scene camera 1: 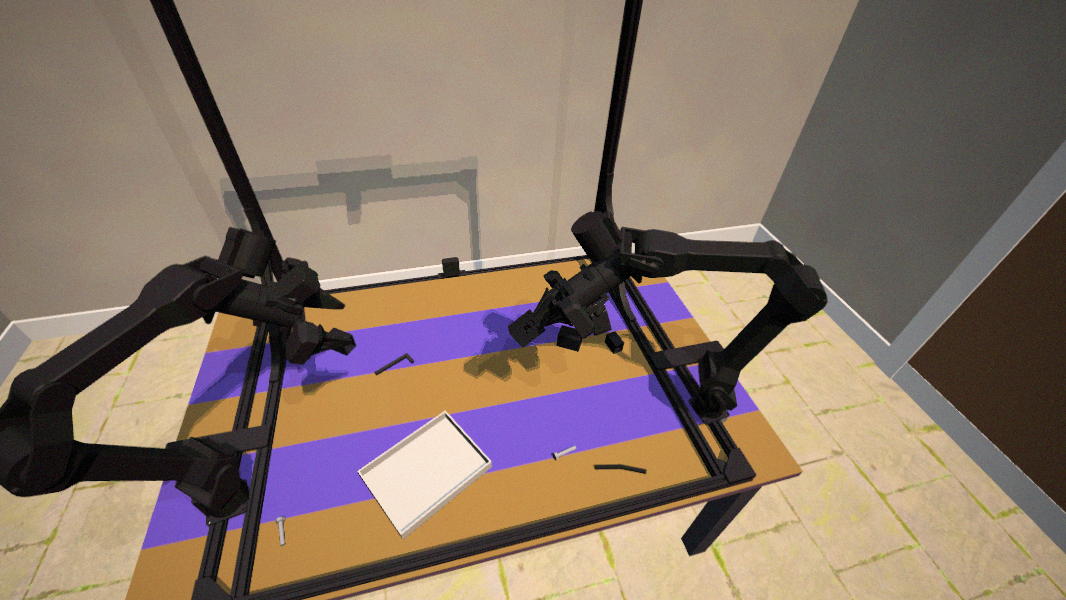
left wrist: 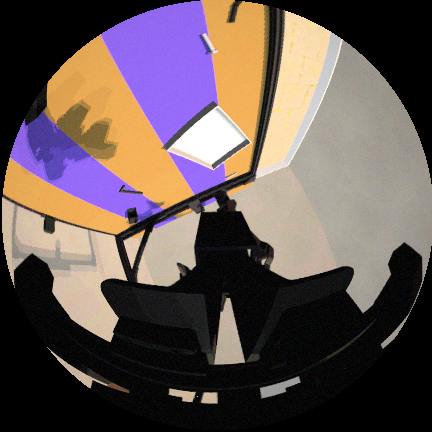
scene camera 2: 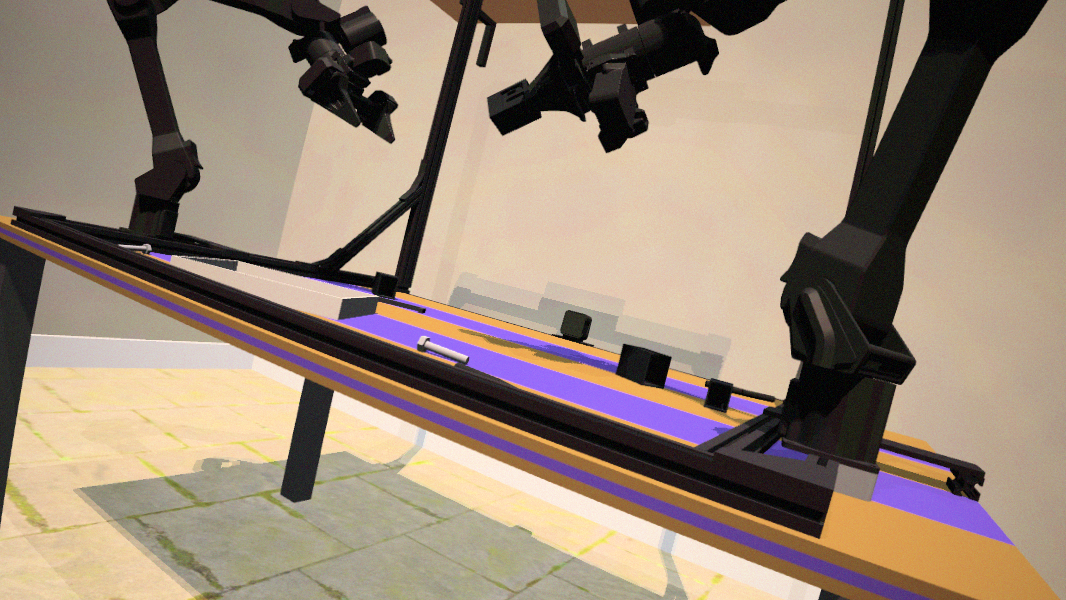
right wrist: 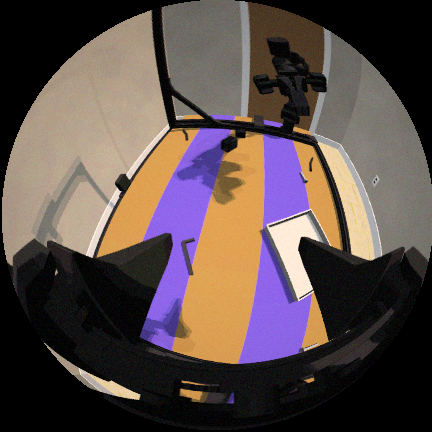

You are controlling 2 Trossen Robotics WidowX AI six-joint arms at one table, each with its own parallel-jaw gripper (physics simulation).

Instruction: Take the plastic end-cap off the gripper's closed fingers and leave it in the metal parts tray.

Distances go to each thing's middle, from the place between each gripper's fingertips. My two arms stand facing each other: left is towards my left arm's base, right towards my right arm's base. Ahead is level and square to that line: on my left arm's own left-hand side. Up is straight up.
Scene:
I see the metal parts tray (scene camera 1: 414, 479) 180 mm ahead of my right hand, 100 mm to the left of it and 240 mm below it. Round my right hand: plastic end-cap (scene camera 2: 508, 111): 90 mm ahead, 310 mm to the left, 20 mm above.
The plastic end-cap lies right at my left hand. The rest, counted from my left hand: metal parts tray: 80 mm ahead, 210 mm to the right, 260 mm below.

